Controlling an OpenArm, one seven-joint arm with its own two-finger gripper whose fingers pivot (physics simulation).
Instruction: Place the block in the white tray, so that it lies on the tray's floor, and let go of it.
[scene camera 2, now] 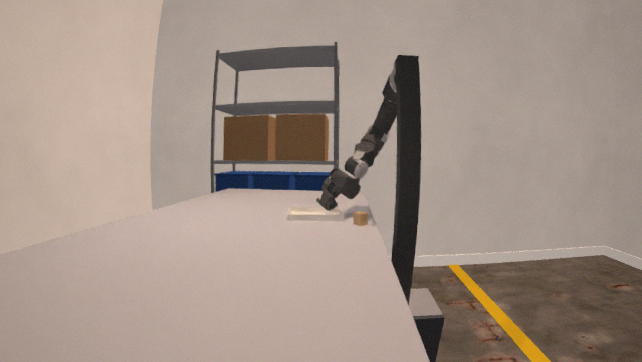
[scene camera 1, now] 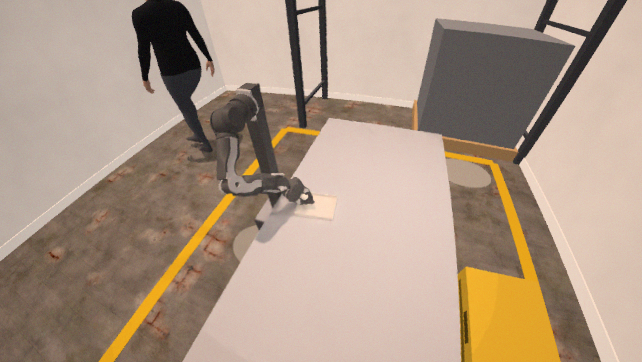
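Note:
The block (scene camera 2: 360, 218) is a small tan-brown cube. In scene camera 2 it sits on the table just right of the white tray, near the table's edge, apart from the tray. It does not show in scene camera 1, where the arm and its shadow cover part of that side. The white tray (scene camera 1: 326, 209) (scene camera 2: 312, 217) is shallow and lies on the table by the arm's post. My gripper (scene camera 1: 308, 201) (scene camera 2: 326, 205) is shut and empty, with its fingers low over the tray. Whether the fingertips touch the tray is too small to tell.
The table (scene camera 1: 372, 280) (scene camera 2: 200, 290) stands beside the arm's dark post (scene camera 1: 260, 135) (scene camera 2: 407, 150). A person (scene camera 1: 172, 40) stands on the floor behind the arm. A yellow box (scene camera 1: 505, 320) stands by the table's right side. A shelf rack (scene camera 2: 336, 100) stands beyond the table.

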